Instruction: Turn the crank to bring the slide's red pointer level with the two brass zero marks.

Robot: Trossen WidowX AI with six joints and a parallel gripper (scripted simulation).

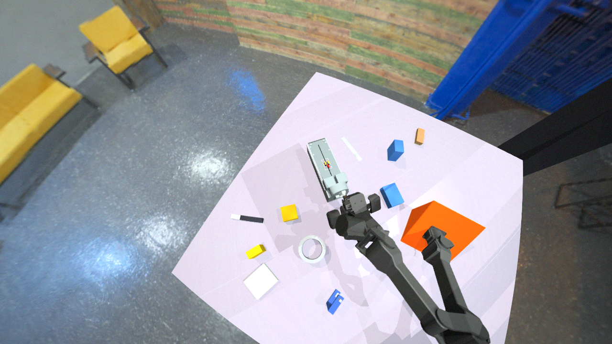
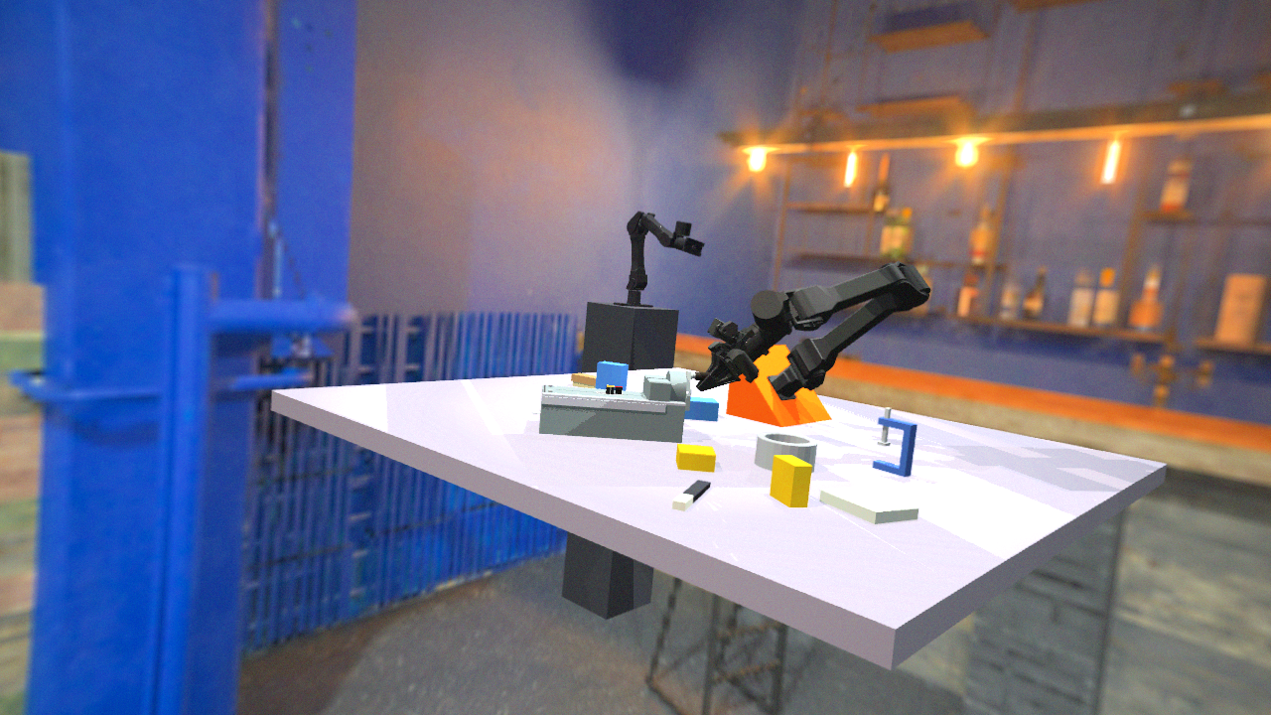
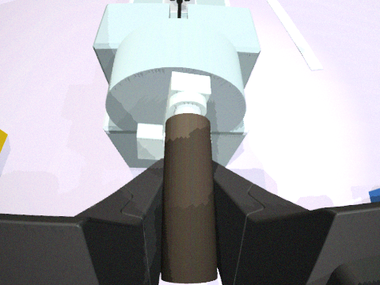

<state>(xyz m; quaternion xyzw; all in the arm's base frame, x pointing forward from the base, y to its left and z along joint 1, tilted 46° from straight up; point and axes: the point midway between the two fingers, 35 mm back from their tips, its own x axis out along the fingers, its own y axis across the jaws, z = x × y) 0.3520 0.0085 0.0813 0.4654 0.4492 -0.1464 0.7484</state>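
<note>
My gripper tip is 1 cm past the brown crank handle, 1 cm to the right of it and 2 cm below it. Round my gripper tip: metal strip: 7 cm ahead, 27 cm to the right, 9 cm below; then blue clamp: 14 cm behind, 33 cm to the left, 4 cm below; then red pointer: 12 cm ahead, 10 cm to the right, 1 cm below.
</note>
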